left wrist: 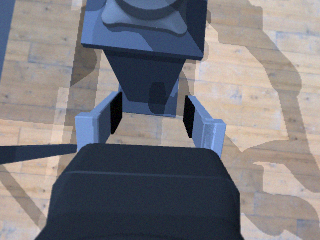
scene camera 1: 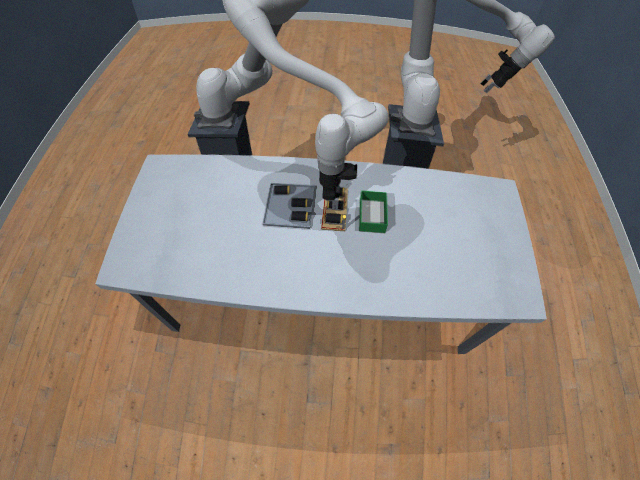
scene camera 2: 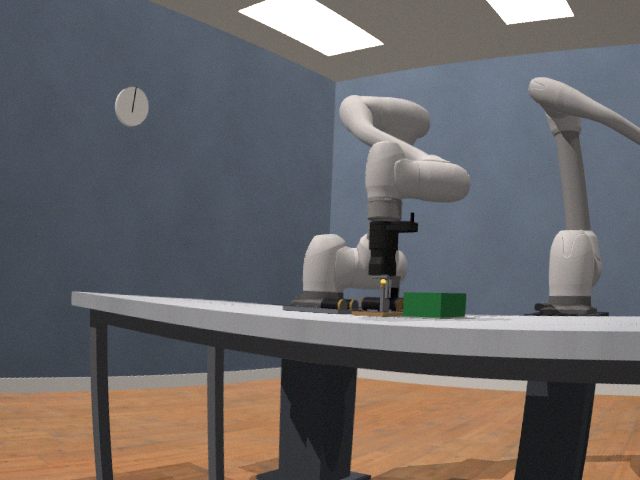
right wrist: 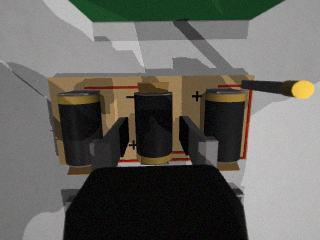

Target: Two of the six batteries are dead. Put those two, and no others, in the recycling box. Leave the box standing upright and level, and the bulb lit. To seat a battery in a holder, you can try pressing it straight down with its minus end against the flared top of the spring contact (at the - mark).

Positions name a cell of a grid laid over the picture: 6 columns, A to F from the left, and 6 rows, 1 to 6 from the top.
Labels:
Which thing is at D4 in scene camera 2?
A green recycling box.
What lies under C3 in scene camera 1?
A grey tray.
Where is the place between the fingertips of the left gripper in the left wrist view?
C3

